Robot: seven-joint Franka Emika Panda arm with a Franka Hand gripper.
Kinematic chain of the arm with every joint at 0, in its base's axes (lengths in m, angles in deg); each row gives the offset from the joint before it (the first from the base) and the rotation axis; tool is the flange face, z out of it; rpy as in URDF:
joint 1: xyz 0 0 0.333 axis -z
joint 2: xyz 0 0 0 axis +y
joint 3: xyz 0 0 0.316 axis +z
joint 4: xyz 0.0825 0 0 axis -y
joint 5: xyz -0.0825 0 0.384 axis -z
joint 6: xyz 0 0 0 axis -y
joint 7: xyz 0.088 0 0 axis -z
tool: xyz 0 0 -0.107 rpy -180 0 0
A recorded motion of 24 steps. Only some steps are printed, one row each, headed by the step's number.
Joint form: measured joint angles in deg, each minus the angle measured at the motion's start. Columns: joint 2, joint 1, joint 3, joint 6, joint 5, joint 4, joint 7.
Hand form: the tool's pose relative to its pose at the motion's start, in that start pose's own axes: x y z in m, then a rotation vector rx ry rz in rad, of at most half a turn. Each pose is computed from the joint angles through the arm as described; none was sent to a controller.
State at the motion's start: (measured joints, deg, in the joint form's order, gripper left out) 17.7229 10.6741 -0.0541 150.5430 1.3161 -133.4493 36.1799
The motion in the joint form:
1: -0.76 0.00 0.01 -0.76 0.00 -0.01 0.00
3: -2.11 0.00 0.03 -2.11 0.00 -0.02 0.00
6: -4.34 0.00 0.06 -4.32 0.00 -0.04 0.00
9: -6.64 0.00 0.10 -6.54 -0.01 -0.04 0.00
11: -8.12 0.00 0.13 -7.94 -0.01 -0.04 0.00
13: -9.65 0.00 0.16 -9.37 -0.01 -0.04 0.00
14: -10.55 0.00 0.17 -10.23 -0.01 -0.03 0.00
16: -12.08 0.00 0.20 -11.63 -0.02 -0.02 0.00
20: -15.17 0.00 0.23 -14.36 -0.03 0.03 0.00
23: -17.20 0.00 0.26 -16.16 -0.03 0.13 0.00
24: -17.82 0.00 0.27 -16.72 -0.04 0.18 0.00
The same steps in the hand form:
1: 0.0001 0.0000 -0.0057 -0.0003 0.0000 0.0000
3: 0.0001 -0.0001 -0.0158 -0.0007 0.0000 -0.0001
6: -0.0002 0.0002 -0.0325 -0.0011 0.0004 -0.0001
9: -0.0009 0.0007 -0.0500 -0.0008 0.0018 -0.0001
11: -0.0016 0.0011 -0.0613 -0.0003 0.0032 -0.0003
13: -0.0026 0.0017 -0.0729 0.0004 0.0049 -0.0004
14: -0.0033 0.0022 -0.0797 0.0007 0.0058 -0.0004
16: -0.0046 0.0031 -0.0914 0.0019 0.0079 -0.0004
20: -0.0075 0.0053 -0.1152 0.0053 0.0142 0.0000
23: -0.0097 0.0069 -0.1312 0.0082 0.0193 0.0001
24: -0.0105 0.0074 -0.1362 0.0092 0.0209 0.0002

